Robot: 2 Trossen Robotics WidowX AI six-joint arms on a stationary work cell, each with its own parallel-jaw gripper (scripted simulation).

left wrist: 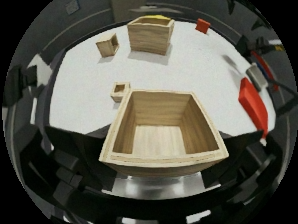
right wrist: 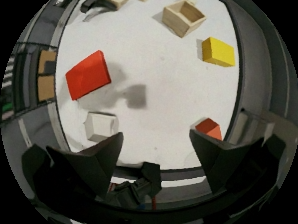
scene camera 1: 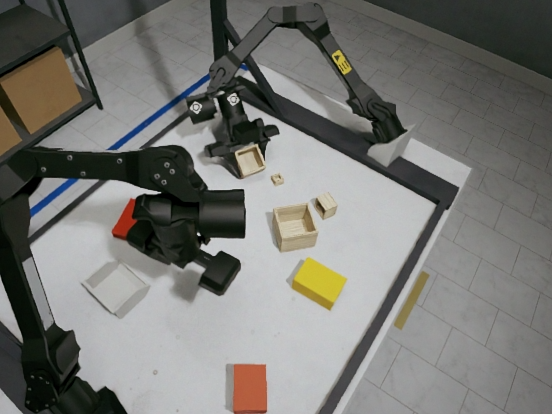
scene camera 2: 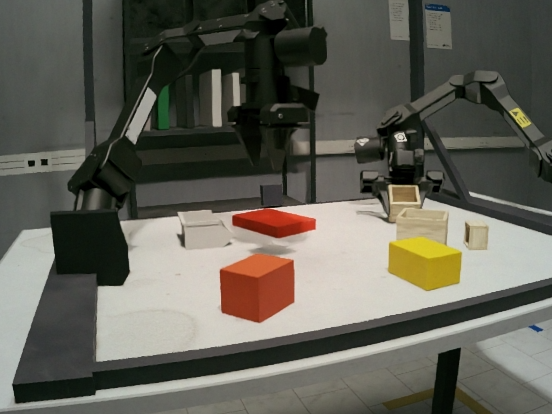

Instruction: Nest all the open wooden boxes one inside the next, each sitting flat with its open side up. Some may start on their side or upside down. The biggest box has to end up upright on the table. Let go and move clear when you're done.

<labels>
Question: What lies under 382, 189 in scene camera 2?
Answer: My left gripper.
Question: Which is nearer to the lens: the biggest wooden box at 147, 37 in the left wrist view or the flat red block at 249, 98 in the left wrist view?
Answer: The biggest wooden box.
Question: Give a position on a flat red block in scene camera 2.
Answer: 274, 223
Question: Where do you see a biggest wooden box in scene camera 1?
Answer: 294, 225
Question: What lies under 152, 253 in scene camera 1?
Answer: My right gripper.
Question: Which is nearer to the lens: the white box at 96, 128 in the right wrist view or the flat red block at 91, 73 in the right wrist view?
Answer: The flat red block.
</labels>
